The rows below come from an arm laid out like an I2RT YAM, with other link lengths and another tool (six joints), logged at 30 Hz.
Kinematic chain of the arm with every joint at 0, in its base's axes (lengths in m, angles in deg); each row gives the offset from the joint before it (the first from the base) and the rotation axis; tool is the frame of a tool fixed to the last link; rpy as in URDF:
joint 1: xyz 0 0 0.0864 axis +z
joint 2: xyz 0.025 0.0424 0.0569 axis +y
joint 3: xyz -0.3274 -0.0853 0 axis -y
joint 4: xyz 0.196 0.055 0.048 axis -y
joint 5: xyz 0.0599 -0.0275 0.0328 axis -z
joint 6: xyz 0.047 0 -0.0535 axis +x
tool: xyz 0.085 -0.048 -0.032 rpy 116.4 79 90
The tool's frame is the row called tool.
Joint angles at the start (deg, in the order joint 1, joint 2, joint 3, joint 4, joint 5, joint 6):
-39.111, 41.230, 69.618, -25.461, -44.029, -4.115
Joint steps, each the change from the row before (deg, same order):
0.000, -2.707, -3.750, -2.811, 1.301, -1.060
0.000, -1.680, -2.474, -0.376, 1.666, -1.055
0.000, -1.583, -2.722, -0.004, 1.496, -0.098
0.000, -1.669, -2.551, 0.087, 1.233, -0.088
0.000, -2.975, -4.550, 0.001, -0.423, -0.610
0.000, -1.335, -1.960, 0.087, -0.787, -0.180
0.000, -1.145, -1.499, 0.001, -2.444, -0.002
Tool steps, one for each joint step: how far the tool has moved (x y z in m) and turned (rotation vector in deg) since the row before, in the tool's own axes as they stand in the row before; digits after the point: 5 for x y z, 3 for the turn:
0.02641, -0.00289, -0.00943, 1.602, 3.070, 0.248
0.01261, -0.00433, -0.00359, 1.739, 0.517, -0.562
0.01412, -0.00394, -0.00242, 1.563, 0.953, 0.243
0.01300, -0.00322, -0.00271, 1.279, 0.646, 0.139
0.02421, 0.00024, -0.00467, -0.330, 1.293, -0.228
0.01044, 0.00168, -0.00190, -0.757, 0.492, -0.066
0.00859, 0.00596, -0.00233, -2.421, 0.485, 0.014

